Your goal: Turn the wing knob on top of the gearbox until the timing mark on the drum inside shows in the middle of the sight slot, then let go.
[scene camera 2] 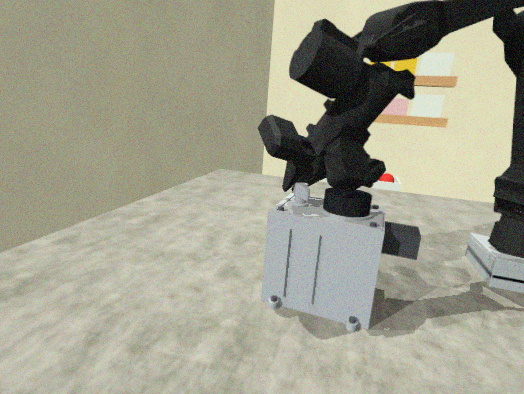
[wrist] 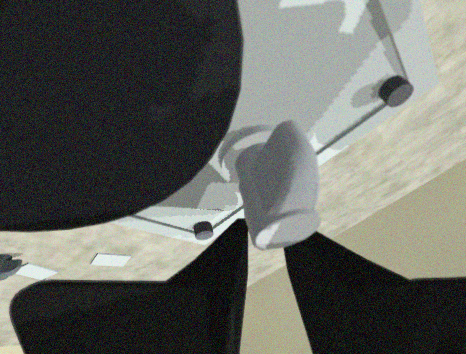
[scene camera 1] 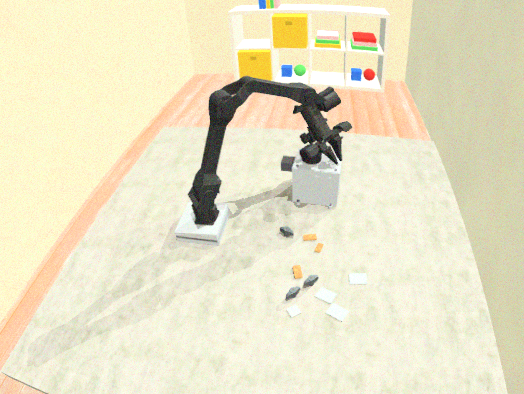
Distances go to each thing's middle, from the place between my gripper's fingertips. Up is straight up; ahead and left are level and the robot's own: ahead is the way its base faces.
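Relative to the small grey wing knob (wrist: 276, 167), my gripper is now 20 mm above, 20 mm past and 20 mm to the right of it. The gearbox (scene camera 2: 322, 259) is 60 mm below my hand, 90 mm behind it and 20 mm to the left of it.
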